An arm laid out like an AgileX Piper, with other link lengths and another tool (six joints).
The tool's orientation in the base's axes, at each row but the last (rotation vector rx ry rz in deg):
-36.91 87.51 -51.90
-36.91 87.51 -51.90
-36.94 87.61 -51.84
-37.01 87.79 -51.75
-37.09 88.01 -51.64
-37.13 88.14 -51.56
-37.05 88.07 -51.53
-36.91 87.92 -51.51
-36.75 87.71 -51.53
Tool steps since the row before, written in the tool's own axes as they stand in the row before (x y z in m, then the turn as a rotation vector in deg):
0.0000 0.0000 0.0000 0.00 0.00 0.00
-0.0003 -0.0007 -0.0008 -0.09 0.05 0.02
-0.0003 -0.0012 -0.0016 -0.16 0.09 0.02
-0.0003 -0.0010 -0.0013 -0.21 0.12 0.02
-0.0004 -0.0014 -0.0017 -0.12 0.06 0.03
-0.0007 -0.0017 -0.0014 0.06 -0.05 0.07
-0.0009 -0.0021 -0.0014 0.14 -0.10 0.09
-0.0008 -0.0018 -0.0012 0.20 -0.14 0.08
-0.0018 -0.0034 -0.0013 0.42 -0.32 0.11
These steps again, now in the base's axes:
0.0000 0.0000 0.0000 0.00 0.00 0.00
-0.0008 0.0000 0.0008 0.04 0.10 0.01
-0.0016 -0.0001 0.0012 0.05 0.18 0.01
-0.0013 -0.0001 0.0010 0.06 0.23 0.02
-0.0017 -0.0001 0.0014 0.05 0.13 0.02
-0.0014 -0.0001 0.0018 0.05 -0.09 0.01
-0.0014 -0.0002 0.0023 0.06 -0.19 0.00
-0.0012 -0.0001 0.0020 0.03 -0.25 0.00
-0.0013 -0.0002 0.0038 0.01 -0.54 0.03

